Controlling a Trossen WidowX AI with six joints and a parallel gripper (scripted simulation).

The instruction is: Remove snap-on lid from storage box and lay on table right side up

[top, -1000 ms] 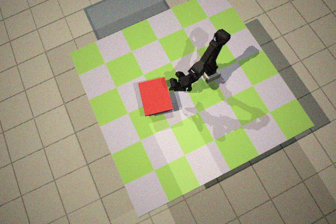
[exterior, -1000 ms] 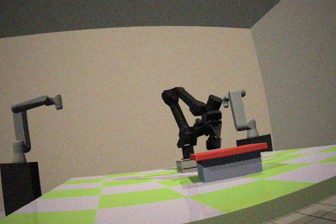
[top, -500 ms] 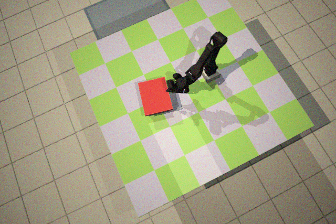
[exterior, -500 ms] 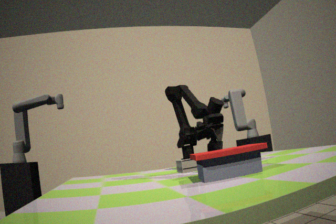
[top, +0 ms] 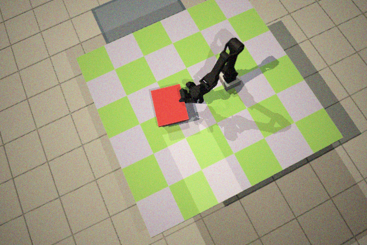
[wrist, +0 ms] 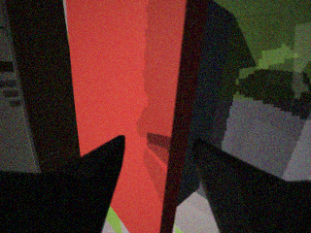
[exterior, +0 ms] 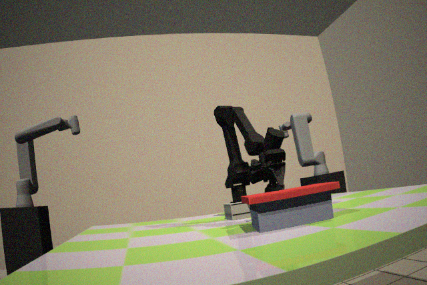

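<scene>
My gripper tip is 8 cm short of the red lid and 2 cm to the left of it. The rest, counted from my gripper tip: grey storage box: 8 cm ahead, 4 cm below, 2 cm to the right.
</scene>
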